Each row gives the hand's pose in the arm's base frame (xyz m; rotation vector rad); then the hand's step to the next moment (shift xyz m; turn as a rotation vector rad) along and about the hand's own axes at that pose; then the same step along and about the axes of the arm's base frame.
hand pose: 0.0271 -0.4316 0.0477 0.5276 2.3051 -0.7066
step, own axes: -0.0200 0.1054 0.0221 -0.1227 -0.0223 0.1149
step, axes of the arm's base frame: 0.0808 0.0644 -0.0364 0.1284 -0.1090 0.0195
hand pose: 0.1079 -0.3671 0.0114 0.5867 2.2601 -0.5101
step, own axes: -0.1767 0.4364 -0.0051 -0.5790 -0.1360 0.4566
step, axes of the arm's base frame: 0.3468 0.3139 0.0541 0.5416 -0.4953 0.1534
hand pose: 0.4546 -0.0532 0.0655 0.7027 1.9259 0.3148
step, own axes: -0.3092 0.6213 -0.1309 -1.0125 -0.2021 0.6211
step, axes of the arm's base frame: 0.1872 0.3206 0.6008 0.8013 -0.8222 0.3658
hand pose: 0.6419 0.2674 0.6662 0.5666 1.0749 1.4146
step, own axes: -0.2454 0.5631 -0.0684 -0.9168 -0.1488 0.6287
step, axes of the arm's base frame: -0.2978 -0.1742 0.5128 0.7647 -0.7216 0.3905
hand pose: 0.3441 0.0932 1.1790 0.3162 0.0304 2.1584
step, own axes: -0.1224 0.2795 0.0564 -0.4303 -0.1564 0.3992
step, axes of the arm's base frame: -0.1461 -0.2653 0.0675 0.4535 -0.2992 0.2717
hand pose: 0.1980 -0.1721 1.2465 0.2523 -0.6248 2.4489
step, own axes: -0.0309 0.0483 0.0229 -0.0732 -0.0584 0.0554
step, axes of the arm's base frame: -0.0028 -0.0612 -0.0079 0.0955 -0.0221 0.0473
